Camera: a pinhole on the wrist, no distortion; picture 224 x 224 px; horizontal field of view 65.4 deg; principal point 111.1 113.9 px. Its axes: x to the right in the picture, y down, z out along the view. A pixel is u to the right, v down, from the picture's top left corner.
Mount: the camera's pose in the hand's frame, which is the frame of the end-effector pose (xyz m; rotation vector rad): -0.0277 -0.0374 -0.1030 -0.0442 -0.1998 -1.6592
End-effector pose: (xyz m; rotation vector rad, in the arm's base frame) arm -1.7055 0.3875 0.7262 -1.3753 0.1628 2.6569
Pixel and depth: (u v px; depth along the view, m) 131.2 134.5 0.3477
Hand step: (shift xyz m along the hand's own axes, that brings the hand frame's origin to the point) -0.0223 -0.0258 0.2492
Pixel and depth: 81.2 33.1 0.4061
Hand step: -0.2437 0.1108 0.2665
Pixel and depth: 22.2 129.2 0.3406
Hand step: -0.0114 0.1843 0.2094
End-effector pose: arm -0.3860 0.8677 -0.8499 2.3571 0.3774 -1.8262
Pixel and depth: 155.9 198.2 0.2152
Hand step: 0.0504 -0.0669 0.1277
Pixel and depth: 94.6 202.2 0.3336
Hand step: 0.1127 0.0316 0.2380
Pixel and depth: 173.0 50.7 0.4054
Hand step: -0.2241 -0.1028 0.3017
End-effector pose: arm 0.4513 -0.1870 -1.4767 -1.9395 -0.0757 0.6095
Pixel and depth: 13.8 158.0 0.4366
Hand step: 0.0667 0.2613 0.3019
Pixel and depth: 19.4 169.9 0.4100
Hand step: 0.0874 0.2278 0.2821
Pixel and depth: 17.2 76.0 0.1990
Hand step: -0.0777 0.1029 0.0724
